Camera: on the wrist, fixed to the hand. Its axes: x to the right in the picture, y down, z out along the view.
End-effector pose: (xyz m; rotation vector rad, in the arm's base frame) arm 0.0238 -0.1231 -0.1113 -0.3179 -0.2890 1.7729
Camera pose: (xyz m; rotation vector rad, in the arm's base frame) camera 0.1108 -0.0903 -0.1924 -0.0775 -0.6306 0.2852
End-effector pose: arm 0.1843 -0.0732 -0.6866 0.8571 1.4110 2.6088
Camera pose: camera 0.1038 -0.1165 -0.7694 -0.1313 0.9580 1.4326
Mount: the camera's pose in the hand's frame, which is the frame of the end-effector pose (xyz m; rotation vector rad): 0.0182 -0.0567 -0.1080 -0.2506 -0.1354 -1.4876
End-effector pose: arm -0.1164 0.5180 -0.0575 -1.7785 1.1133 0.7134
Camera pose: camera -0.0560 0.4249 -0.0036 -2.1080 -0.5355 0.0082
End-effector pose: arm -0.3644 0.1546 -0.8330 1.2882 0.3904 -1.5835
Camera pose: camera -0.3524 0.2517 -0.9081 -0.5673 -1.6346 2.6124
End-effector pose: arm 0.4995 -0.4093 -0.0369 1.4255 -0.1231 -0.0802
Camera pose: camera 0.5329 -0.3138 -0.1074 0.9873 0.8312 -1.3527
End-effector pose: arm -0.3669 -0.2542 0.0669 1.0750 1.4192 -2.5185
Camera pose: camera -0.3429 -0.1334 0.0614 0.2719 -1.6239 1.4303
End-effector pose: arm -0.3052 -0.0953 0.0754 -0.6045 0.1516 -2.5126
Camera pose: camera -0.3949 -0.0590 -0.0010 0.7149 0.0525 2.0796
